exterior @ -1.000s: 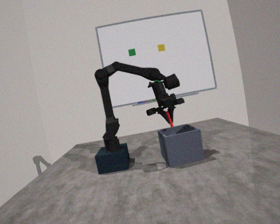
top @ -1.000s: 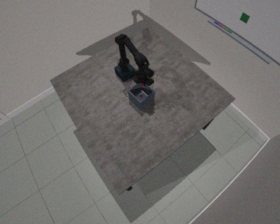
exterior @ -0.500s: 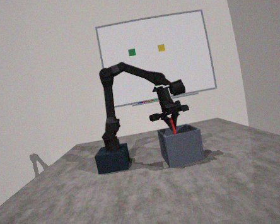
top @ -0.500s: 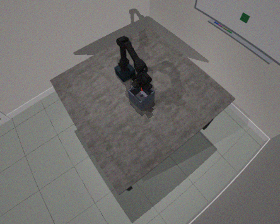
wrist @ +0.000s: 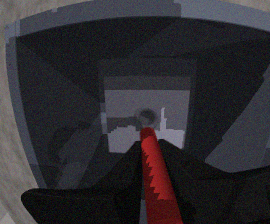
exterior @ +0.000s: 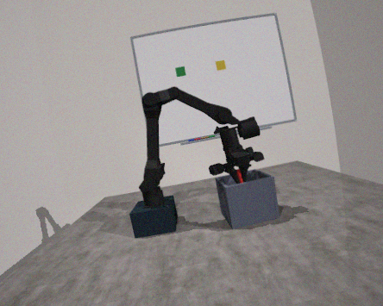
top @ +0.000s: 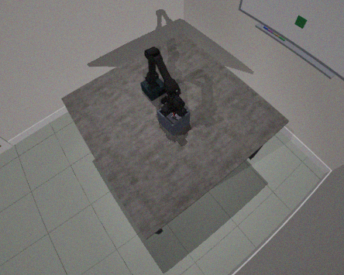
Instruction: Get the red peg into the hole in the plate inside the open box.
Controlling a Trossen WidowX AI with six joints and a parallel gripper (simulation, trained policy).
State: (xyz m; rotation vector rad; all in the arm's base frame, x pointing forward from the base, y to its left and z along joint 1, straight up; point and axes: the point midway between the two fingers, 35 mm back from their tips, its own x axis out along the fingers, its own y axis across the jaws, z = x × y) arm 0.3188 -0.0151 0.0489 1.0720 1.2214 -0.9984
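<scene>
Now: the red peg 20 mm above my gripper tip. Also, from my gripper tip: grey plate (10 mm to the right, 60 mm below).
</scene>
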